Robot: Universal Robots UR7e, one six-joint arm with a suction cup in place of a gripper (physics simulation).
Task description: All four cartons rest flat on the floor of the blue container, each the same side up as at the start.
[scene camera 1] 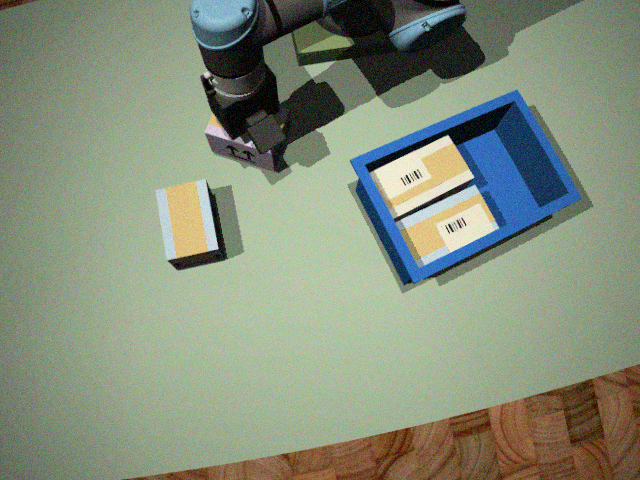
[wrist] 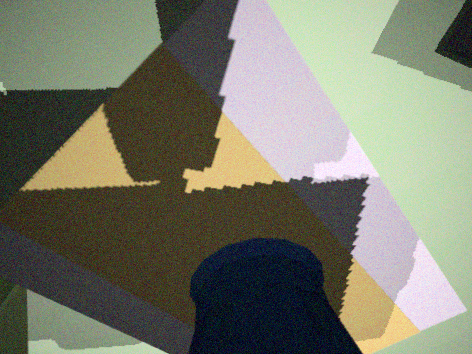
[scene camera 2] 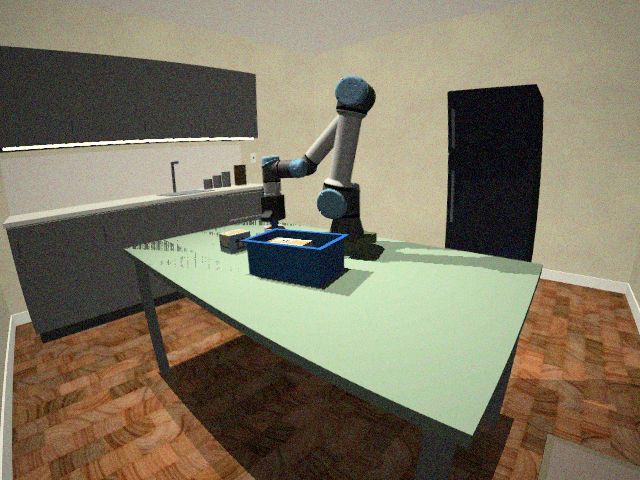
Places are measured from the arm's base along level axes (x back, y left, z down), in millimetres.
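Pixels of known places: hand, tool point: (wrist: pixel 251 251); arm's base, link origin: (scene camera 1: pixel 350 3).
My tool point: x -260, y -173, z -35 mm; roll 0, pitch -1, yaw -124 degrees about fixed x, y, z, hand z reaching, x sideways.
Note:
Ahead of a thing's pixels: the offset from my tool point to its top centre.
The lilac-edged carton {dx +0, dy -1, dz -13 mm} (scene camera 1: pixel 223 145) (wrist: pixel 300 95) with an orange band stands on the table, arrows on its side. My suction gripper (scene camera 2: pixel 272 225) (wrist: pixel 257 250) is down at its top face and appears to touch it, shut on it; the exact contact is hidden. The light-blue-edged carton {dx -152, dy -91, dz -2 mm} (scene camera 1: pixel 188 219) (scene camera 2: pixel 234 241) stands apart on the table, in front of it. In the blue container {dx -108, dy +330, dz -42 mm} (scene camera 1: pixel 381 205) (scene camera 2: pixel 294 266), a cream-edged carton {dx -94, dy +261, dz -14 mm} (scene camera 1: pixel 448 161) and another light-blue-edged carton {dx -173, dy +294, dz -11 mm} (scene camera 1: pixel 421 238) lie side by side at the left, barcode labels up.
The right part of the container shows bare blue floor between high walls. A green block (scene camera 1: pixel 323 54) is at the arm's base, behind the lilac-edged carton. The arm reaches over the table from the back. A kitchen counter (scene camera 2: pixel 134 204) and a dark fridge (scene camera 2: pixel 493 170) stand beyond the table.

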